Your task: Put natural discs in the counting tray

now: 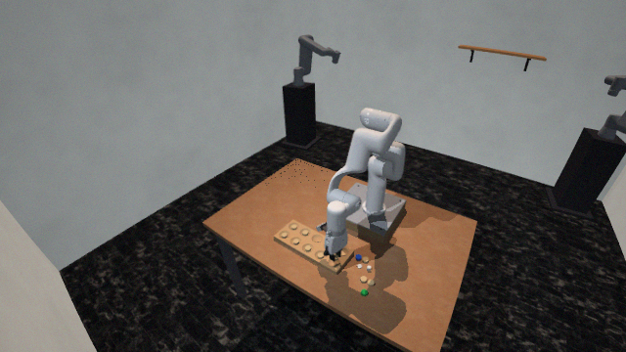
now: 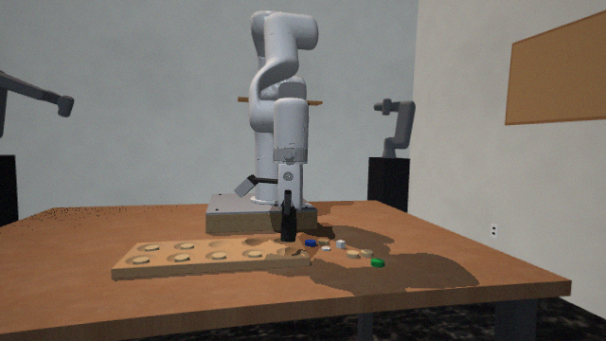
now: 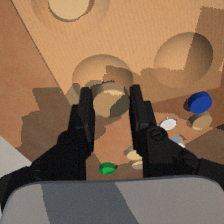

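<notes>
My hand is 80 mm to the right of the blue disc, 80 mm past it and 60 mm above it. The rest, counted from my hand: small white disc (110 mm to the left, 70 mm below, 40 mm behind); wooden counting tray (140 mm to the right, 60 mm below, 50 mm behind); cube (150 mm to the left, 60 mm below, 40 mm behind).
</notes>
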